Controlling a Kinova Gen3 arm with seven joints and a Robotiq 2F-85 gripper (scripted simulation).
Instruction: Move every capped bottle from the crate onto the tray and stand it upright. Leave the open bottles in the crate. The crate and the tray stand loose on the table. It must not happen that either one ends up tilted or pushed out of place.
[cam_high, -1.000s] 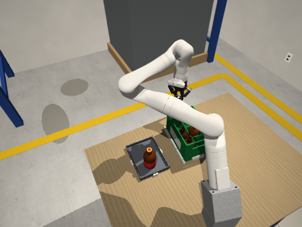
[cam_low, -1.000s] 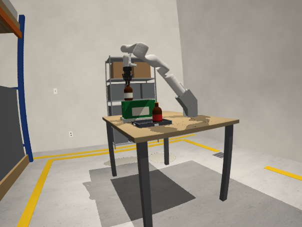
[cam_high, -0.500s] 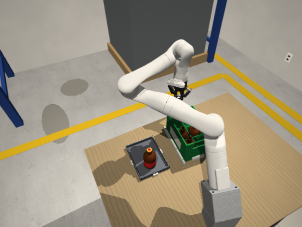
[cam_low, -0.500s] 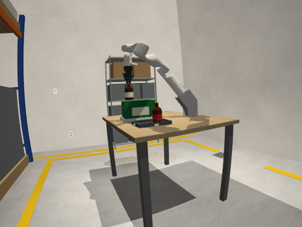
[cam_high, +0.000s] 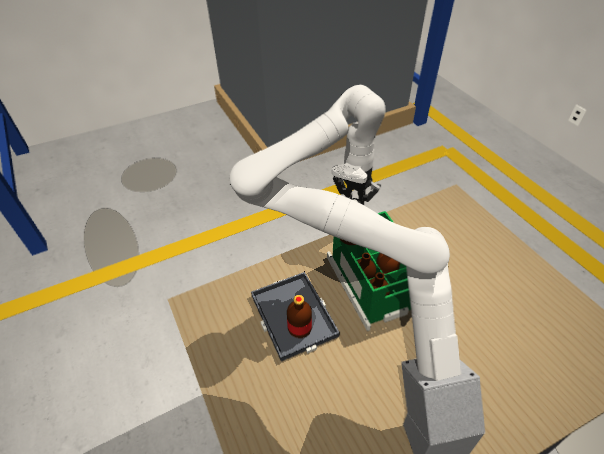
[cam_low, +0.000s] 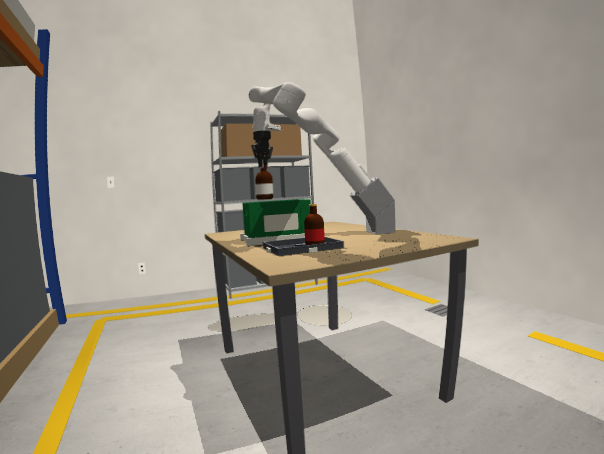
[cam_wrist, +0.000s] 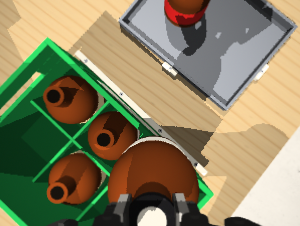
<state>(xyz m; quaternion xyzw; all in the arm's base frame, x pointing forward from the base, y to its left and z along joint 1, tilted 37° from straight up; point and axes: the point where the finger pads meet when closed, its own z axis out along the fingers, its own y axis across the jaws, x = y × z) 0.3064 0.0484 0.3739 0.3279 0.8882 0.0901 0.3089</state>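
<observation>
The brown bottle is 150 mm behind my hand, 210 mm to the left of it and 250 mm below it. Round my hand: green crate (60 mm behind, 70 mm to the right, 250 mm below); grey tray (100 mm behind, 220 mm to the left, 320 mm below).
</observation>
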